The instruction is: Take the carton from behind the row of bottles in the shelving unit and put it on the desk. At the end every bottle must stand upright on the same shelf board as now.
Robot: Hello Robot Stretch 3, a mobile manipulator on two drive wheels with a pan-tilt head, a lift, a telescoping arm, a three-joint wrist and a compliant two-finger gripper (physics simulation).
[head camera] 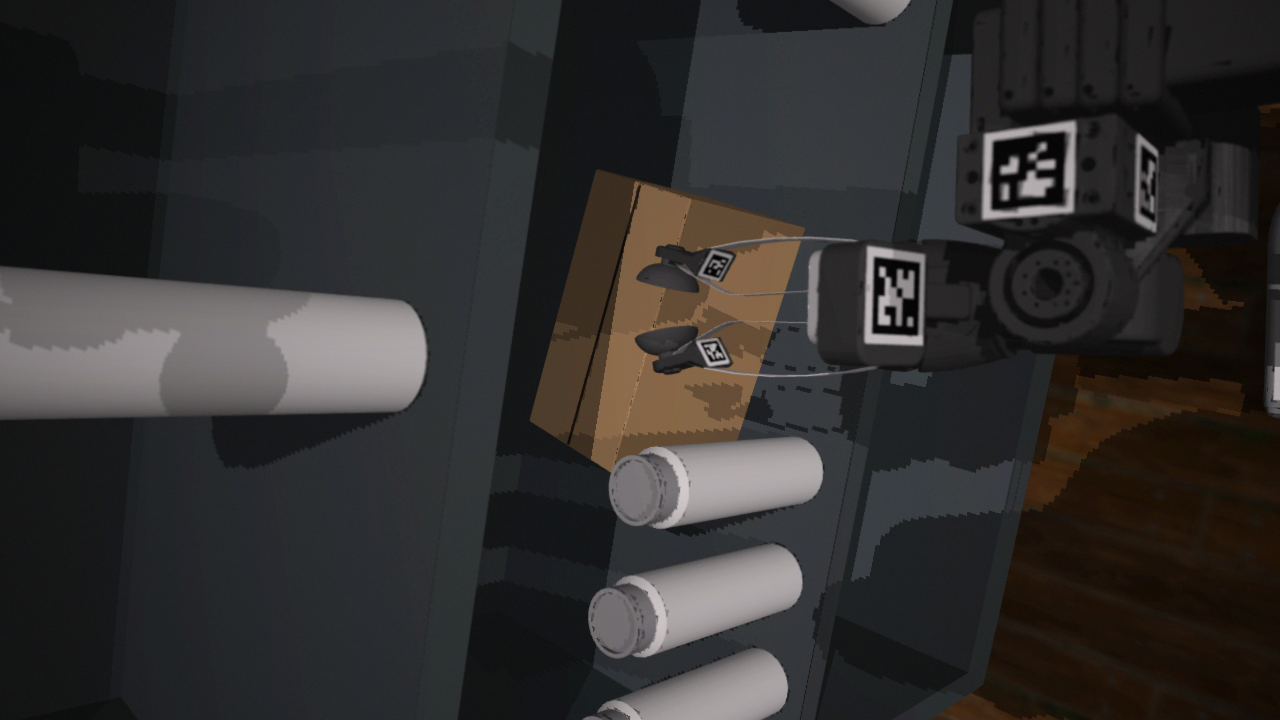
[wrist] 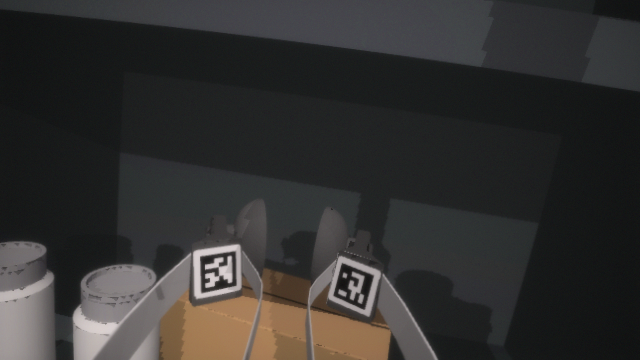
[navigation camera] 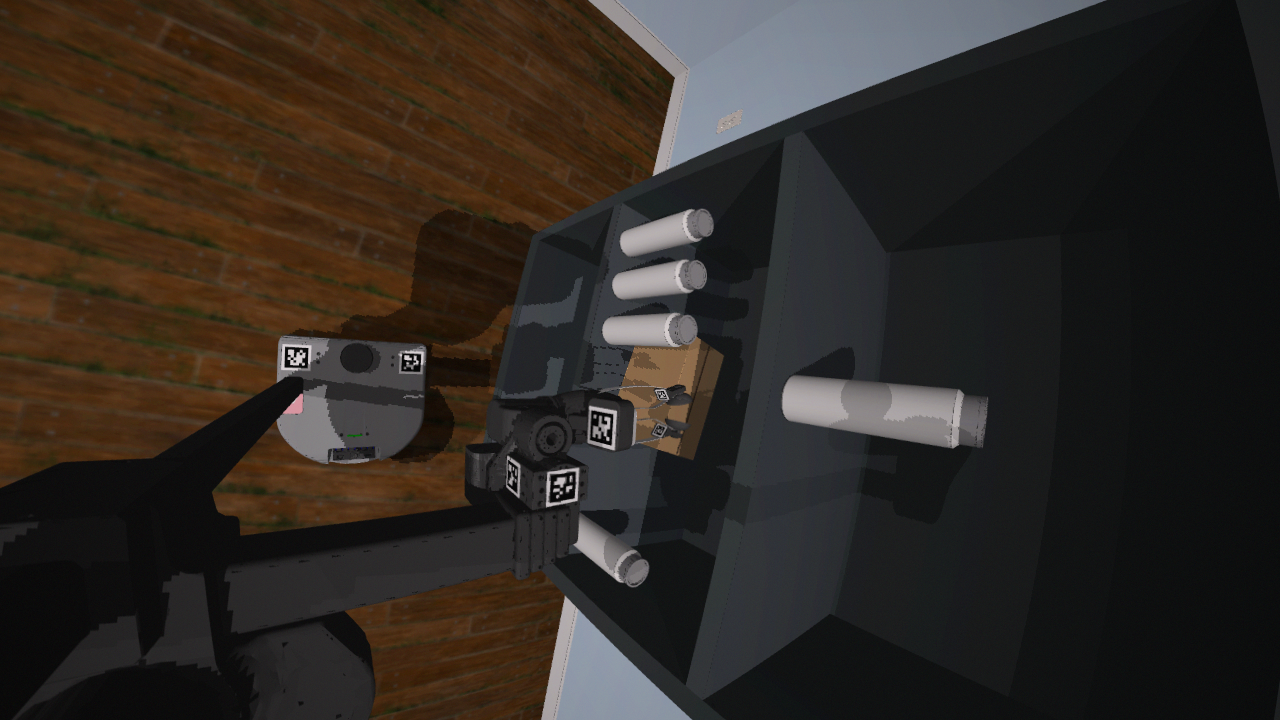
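Observation:
The brown carton sits on a board of the dark shelving unit. My gripper is partly open and empty, with its fingertips over the carton near its top; whether they touch it is unclear. Three white bottles stand upright in a row at one side of the carton; the nearest bottle is close to it. Another bottle stands on the carton's other side, partly hidden by the arm in the navigation view. The desk does not show.
A large bottle stands upright on the board above the carton. The upper board crosses the top of the wrist view. My arm reaches across to the unit. My base stands on the wooden floor.

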